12 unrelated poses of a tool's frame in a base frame.
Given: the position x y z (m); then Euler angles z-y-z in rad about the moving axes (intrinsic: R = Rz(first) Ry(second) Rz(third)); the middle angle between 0 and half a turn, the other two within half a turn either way.
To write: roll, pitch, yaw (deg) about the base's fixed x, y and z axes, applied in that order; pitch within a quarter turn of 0, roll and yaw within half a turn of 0; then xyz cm. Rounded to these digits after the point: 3 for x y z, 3 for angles.
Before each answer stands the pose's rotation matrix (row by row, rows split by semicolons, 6 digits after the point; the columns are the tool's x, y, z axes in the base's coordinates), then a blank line. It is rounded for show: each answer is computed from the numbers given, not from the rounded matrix.
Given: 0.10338 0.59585 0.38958 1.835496 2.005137 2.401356
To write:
-0.732254 0.638341 -0.237327; 0.123416 0.467093 0.875553; 0.669755 0.611837 -0.420812

124.520 -42.048 170.433 10.338 59.585 38.958
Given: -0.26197 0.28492 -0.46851 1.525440 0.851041 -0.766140
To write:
0.714183 -0.699128 0.034095; 0.443089 0.489265 0.751194; -0.541862 -0.521383 0.659201

-38.342 32.810 31.816 -26.197 28.492 -46.851
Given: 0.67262 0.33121 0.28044 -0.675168 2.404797 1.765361
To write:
0.725011 0.446383 0.524501; 0.676374 -0.605099 -0.419968; 0.129908 0.659240 -0.740625

138.327 -7.464 43.012 67.262 33.121 28.044
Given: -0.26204 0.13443 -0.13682 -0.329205 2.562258 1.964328
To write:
0.602231 0.607391 0.518068; 0.770226 -0.612720 -0.176991; 0.209928 0.505619 -0.836827

148.859 -12.118 51.979 -26.204 13.443 -13.682
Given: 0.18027 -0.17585 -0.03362 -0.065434 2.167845 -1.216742
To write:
-0.255833 -0.503535 0.825229; -0.923222 0.380442 -0.054075; -0.286723 -0.775704 -0.562204

-125.933 16.662 -105.489 18.027 -17.585 -3.362
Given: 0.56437 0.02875 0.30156 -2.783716 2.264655 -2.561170
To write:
-0.692984 0.035553 -0.720076; 0.326309 0.906092 -0.269294; 0.642881 -0.421584 -0.639508

-146.606 -40.007 154.785 56.437 2.875 30.156
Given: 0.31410 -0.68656 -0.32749 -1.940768 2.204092 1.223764
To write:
0.949537 0.115863 -0.291470; -0.152374 -0.641849 -0.751540; -0.274155 0.758028 -0.591805

127.980 15.912 -9.117 31.410 -68.656 -32.749
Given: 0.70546 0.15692 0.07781 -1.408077 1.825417 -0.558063
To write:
-0.557163 0.815469 0.156779; 0.125054 0.269042 -0.954975; -0.820933 -0.512471 -0.251878

-116.174 55.178 167.350 70.546 15.692 7.781
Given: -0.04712 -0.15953 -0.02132 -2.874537 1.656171 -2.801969
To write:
-0.165461 -0.221420 -0.961039; 0.300106 0.916953 -0.262931; 0.939446 -0.331919 -0.085271

-104.408 -69.959 118.870 -4.712 -15.953 -2.132
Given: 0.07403 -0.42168 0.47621 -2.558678 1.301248 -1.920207
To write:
-0.441088 -0.397333 -0.804716; 0.834598 0.148082 -0.530583; 0.329983 -0.905648 0.266296

-73.615 -19.268 117.857 7.403 -42.168 47.621
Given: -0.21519 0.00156 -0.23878 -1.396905 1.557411 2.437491
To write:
0.635822 -0.752198 0.173001; 0.122050 -0.123338 -0.984831; 0.762125 0.647291 0.013385

88.815 -49.652 10.866 -21.519 0.156 -23.878
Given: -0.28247 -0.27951 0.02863 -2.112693 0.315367 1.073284
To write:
0.518869 0.839752 -0.159971; -0.841941 0.469600 -0.265729; -0.148024 0.272565 0.950683

15.998 8.512 -58.355 -28.247 -27.951 2.863
